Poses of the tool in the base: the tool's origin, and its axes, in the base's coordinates. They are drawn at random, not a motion.
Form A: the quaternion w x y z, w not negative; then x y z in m.
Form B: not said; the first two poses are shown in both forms.
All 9 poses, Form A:
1: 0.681 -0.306 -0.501 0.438 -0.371 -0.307 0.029
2: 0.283 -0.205 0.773 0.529 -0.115 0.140 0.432
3: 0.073 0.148 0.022 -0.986 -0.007 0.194 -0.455
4: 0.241 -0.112 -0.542 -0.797 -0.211 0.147 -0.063
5: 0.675 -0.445 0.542 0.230 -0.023 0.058 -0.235
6: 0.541 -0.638 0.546 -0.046 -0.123 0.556 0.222
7: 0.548 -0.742 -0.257 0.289 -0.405 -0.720 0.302
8: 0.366 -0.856 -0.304 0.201 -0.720 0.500 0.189
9: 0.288 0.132 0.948 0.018 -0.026 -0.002 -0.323
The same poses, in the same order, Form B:
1: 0.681 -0.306 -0.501 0.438 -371 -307 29
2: 0.283 -0.205 0.773 0.529 -115 140 432
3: 0.073 0.148 0.022 -0.986 -7 194 -455
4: 0.241 -0.112 -0.542 -0.797 -211 147 -63
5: 0.675 -0.445 0.542 0.230 -23 58 -235
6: 0.541 -0.638 0.546 -0.046 -123 556 222
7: 0.548 -0.742 -0.257 0.289 -405 -720 302
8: 0.366 -0.856 -0.304 0.201 -720 500 189
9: 0.288 0.132 0.948 0.018 -26 -2 -323
